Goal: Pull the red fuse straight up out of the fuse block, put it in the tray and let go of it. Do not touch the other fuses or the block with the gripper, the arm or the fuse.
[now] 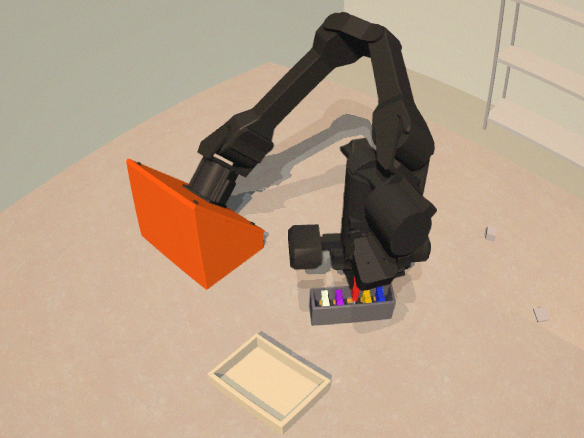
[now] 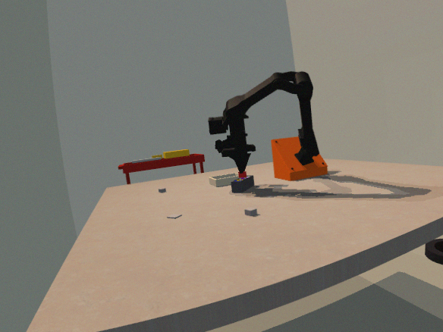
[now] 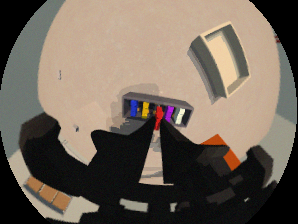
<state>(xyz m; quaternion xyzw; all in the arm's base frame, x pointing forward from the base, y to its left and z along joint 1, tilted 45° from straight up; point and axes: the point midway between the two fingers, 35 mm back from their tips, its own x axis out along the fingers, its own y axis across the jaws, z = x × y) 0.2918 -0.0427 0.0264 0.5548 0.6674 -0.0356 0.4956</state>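
Right now the purple fuse is 20 mm behind my gripper tip, 10 mm to the right of it and 40 mm below it. The rest, counted from my gripper tip: cream tray 20 mm behind, 190 mm to the right, 60 mm below; yellow fuse 20 mm ahead, 10 mm to the left, 40 mm below; red fuse 10 mm below.
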